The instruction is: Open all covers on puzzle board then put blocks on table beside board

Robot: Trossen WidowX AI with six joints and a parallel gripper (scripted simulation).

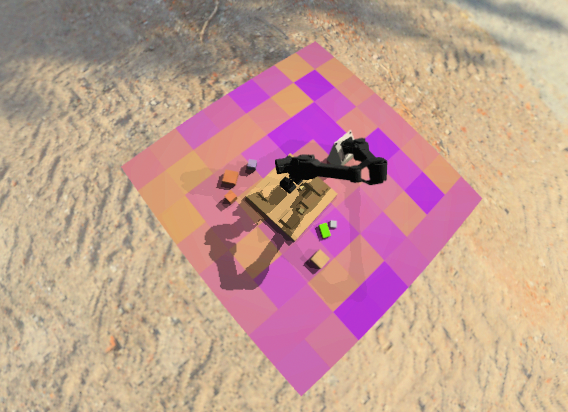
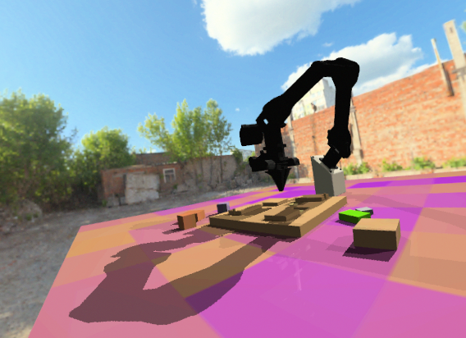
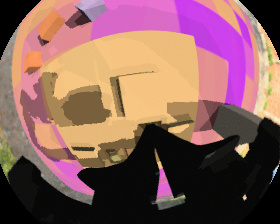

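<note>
The tan puzzle board lies 30 mm ahead of my gripper tip, 30 mm to the left of it and 40 mm below it. Round my gripper tip: green block (20 mm ahead, 240 mm to the left, 50 mm below); then orange block (220 mm ahead, 200 mm to the right, 50 mm below); then greyish-purple block (110 mm ahead, 200 mm to the right, 40 mm below).
</note>
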